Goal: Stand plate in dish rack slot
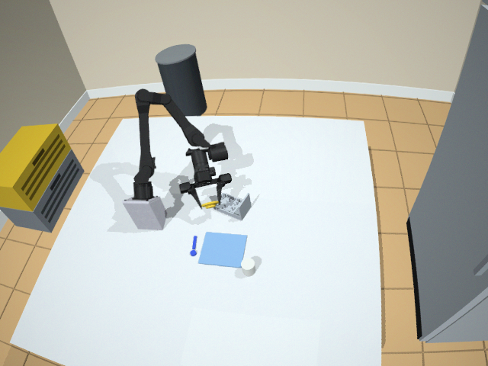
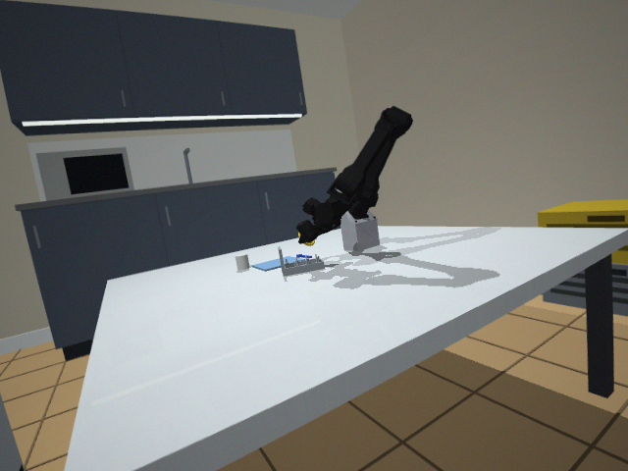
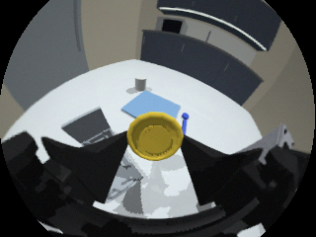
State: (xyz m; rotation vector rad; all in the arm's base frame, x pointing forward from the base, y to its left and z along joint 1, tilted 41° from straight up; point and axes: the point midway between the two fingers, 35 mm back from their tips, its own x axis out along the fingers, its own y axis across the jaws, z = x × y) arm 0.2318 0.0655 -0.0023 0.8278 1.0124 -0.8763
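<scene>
Now: the grey dish rack 60 mm ahead of my gripper tip, 60 mm to the left of it and 60 mm below it. Also, from my gripper tip: yellow plate 10 mm to the left, 10 mm above; light blue mat 50 mm ahead, 120 mm to the right, 80 mm below; blue utensil 50 mm behind, 130 mm to the right, 80 mm below.
</scene>
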